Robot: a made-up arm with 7 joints.
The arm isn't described. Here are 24 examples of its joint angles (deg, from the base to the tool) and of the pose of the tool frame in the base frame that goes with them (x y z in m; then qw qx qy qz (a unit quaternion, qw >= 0)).
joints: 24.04 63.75 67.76 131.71 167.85 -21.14 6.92
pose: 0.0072 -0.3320 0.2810 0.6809 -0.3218 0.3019 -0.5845
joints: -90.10 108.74 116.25 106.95 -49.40 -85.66 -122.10
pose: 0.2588 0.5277 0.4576 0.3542 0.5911 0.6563 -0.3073
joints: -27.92 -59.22 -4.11 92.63 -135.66 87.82 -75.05
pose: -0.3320 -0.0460 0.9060 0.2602 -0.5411 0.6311 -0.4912
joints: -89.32 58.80 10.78 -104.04 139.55 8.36 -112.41
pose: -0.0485 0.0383 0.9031 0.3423 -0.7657 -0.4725 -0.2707
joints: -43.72 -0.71 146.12 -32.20 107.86 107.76 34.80
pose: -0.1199 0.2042 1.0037 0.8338 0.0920 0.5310 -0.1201
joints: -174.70 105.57 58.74 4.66 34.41 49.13 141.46
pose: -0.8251 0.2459 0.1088 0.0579 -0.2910 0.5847 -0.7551
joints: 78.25 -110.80 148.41 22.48 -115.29 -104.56 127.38
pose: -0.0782 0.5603 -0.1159 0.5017 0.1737 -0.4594 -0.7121
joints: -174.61 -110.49 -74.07 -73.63 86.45 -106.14 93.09
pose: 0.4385 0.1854 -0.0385 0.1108 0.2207 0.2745 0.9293
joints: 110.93 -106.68 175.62 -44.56 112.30 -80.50 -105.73
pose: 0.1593 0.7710 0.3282 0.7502 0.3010 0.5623 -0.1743
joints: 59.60 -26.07 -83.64 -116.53 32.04 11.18 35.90
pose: -0.4560 -0.1140 0.5741 0.4914 -0.6071 0.0037 -0.6245
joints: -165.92 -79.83 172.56 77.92 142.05 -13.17 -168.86
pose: 0.6054 -0.0717 -0.0274 0.3270 -0.0874 -0.1442 0.9299
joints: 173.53 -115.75 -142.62 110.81 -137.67 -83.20 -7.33
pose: 0.1684 -0.2399 0.1149 0.2955 -0.4429 0.8358 0.1339
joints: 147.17 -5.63 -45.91 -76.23 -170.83 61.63 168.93
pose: 0.1189 0.4388 0.7253 0.7841 0.1979 -0.2638 0.5258
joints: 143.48 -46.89 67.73 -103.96 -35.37 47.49 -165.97
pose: 0.5790 -0.0956 0.5632 0.0574 -0.6937 0.4425 0.5654
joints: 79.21 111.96 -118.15 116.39 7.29 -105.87 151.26
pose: 0.3573 -0.4388 0.3059 0.2919 -0.4006 0.4961 0.7129
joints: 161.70 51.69 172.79 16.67 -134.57 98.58 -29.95
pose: -0.6306 -0.0982 0.7934 0.8467 0.0985 0.4445 -0.2752
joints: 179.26 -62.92 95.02 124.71 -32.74 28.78 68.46
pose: 0.1209 0.3541 0.4022 0.6233 -0.0598 0.6352 -0.4522
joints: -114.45 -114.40 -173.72 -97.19 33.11 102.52 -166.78
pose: 0.2062 -0.6013 0.3938 0.6713 -0.4993 -0.2304 -0.4970
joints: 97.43 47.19 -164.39 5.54 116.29 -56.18 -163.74
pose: -0.1544 -0.5323 1.0184 0.2778 0.6076 0.7273 0.1574
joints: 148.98 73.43 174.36 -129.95 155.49 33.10 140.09
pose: -0.1176 -0.1555 0.0909 0.2436 -0.4147 -0.2315 0.8456
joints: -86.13 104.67 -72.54 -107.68 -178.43 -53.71 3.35
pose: 0.4617 0.4405 0.3361 0.6622 0.5530 -0.4764 -0.1695
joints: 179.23 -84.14 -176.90 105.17 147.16 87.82 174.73
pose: 0.5393 -0.1067 0.0498 0.2015 -0.6226 0.2010 0.7289
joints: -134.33 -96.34 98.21 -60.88 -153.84 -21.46 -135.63
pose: 0.2395 -0.7896 0.2750 0.5755 -0.5085 0.4094 0.4925
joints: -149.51 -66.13 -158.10 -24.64 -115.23 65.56 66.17
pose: 0.6648 -0.1584 0.8041 0.3633 0.7612 0.2150 -0.4922
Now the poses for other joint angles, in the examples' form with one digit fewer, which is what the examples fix.
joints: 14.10 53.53 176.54 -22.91 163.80 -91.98 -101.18
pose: 0.610 -0.195 0.838 0.022 0.688 0.694 0.211
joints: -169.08 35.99 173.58 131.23 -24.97 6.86 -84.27
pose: 0.213 0.000 0.649 0.633 -0.396 -0.491 0.449
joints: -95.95 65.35 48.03 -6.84 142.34 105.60 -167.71
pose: -0.094 0.567 0.811 0.256 -0.662 -0.637 -0.300
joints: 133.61 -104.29 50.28 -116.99 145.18 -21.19 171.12
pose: 0.395 -0.085 0.011 0.835 -0.496 -0.227 0.071
